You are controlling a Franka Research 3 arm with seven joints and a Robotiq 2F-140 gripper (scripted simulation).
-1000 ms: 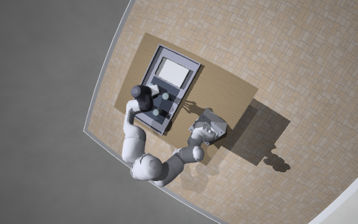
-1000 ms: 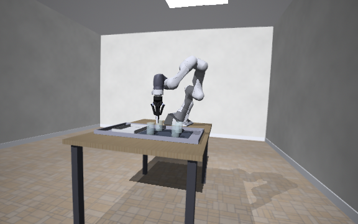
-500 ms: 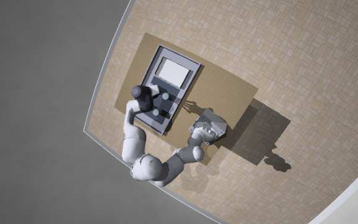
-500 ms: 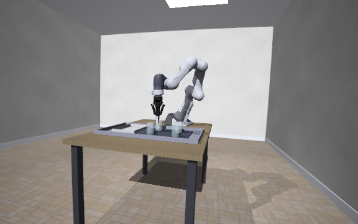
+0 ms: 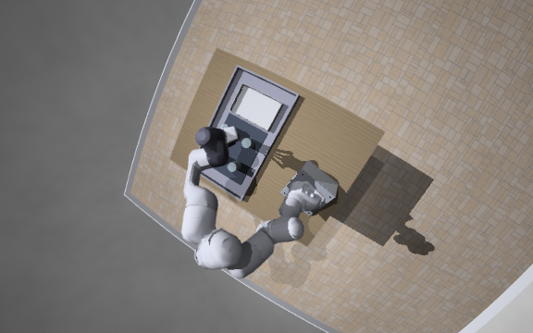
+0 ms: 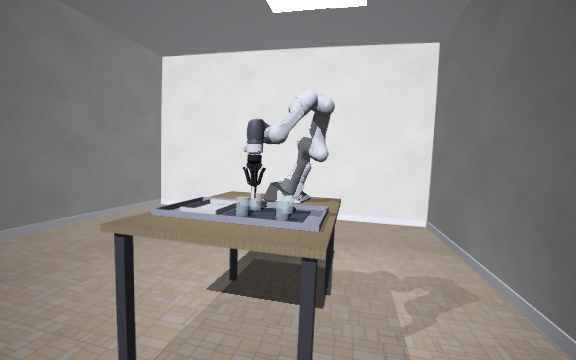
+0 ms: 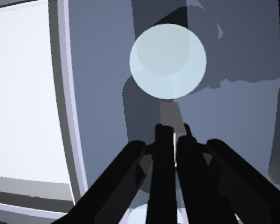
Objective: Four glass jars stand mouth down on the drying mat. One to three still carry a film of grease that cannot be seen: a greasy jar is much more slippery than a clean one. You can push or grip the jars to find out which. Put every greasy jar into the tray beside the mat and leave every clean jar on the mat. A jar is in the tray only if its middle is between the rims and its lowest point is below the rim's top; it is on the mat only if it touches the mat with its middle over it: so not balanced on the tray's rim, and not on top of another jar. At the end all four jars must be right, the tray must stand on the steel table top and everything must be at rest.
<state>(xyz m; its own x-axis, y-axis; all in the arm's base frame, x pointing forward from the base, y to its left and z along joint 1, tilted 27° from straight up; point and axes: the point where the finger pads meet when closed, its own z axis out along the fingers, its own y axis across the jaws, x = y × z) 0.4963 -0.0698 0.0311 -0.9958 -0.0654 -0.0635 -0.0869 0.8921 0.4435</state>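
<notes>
My gripper is now 2 cm short of the dark drying mat, 9 cm to the right of it and 11 cm above it. Also, from my hand: white tray (5 cm ahead, 22 cm to the right, 10 cm below).
</notes>
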